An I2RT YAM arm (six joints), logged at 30 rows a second.
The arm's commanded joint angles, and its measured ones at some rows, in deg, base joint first. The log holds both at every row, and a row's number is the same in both.
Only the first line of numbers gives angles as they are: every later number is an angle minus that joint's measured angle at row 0.
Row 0, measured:
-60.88, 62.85, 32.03, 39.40, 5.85, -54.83
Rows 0 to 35, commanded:
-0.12, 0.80, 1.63, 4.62, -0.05, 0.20
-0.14, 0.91, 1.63, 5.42, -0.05, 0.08
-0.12, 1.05, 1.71, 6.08, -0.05, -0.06
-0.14, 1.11, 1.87, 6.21, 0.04, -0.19
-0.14, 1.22, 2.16, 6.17, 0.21, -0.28
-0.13, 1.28, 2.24, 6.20, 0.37, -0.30
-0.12, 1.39, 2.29, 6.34, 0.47, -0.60
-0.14, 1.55, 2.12, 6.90, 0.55, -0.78
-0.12, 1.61, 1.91, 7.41, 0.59, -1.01
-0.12, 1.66, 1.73, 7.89, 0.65, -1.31
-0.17, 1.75, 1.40, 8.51, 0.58, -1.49
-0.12, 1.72, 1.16, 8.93, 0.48, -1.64
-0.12, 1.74, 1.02, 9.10, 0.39, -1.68
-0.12, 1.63, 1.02, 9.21, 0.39, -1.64
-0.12, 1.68, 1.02, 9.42, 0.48, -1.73
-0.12, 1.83, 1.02, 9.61, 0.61, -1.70
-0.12, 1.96, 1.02, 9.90, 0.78, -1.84
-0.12, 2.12, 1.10, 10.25, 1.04, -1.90
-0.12, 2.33, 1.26, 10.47, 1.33, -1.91
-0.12, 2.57, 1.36, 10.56, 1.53, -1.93
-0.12, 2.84, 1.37, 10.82, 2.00, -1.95
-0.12, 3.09, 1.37, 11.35, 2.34, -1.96
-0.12, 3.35, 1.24, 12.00, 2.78, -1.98
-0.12, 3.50, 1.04, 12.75, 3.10, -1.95
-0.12, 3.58, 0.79, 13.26, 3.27, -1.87
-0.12, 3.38, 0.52, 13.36, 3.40, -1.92
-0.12, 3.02, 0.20, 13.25, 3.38, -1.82
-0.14, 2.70, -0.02, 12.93, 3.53, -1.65
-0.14, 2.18, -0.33, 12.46, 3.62, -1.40
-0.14, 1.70, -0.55, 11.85, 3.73, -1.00
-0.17, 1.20, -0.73, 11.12, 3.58, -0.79
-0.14, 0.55, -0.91, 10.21, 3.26, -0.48
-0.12, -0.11, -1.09, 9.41, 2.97, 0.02
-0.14, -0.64, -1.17, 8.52, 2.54, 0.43
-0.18, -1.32, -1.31, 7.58, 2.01, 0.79
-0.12, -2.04, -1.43, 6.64, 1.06, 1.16
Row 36, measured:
0.24, -0.11, -0.52, 9.92, 0.59, -0.04
